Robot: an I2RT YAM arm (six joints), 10 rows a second.
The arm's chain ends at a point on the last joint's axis. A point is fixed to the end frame.
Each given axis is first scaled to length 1.
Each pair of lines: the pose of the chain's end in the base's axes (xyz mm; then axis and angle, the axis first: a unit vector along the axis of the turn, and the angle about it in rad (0 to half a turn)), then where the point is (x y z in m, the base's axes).
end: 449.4 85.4 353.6 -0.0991 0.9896 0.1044 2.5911
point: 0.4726 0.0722 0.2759
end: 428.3 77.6 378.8 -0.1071 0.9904 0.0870 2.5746
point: 0.4532 0.0618 0.3021
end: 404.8 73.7 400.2 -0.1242 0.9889 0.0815 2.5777
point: 0.4303 0.0572 0.3239
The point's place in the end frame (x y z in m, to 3 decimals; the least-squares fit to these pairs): 0.024 -0.029 0.073
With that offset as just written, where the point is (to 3 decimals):
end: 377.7 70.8 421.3 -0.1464 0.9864 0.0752 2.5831
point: 0.404 0.053 0.345
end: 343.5 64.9 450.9 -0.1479 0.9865 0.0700 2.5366
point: 0.373 0.047 0.376
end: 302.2 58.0 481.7 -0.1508 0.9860 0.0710 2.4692
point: 0.337 0.041 0.409
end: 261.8 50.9 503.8 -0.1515 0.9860 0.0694 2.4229
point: 0.300 0.034 0.433
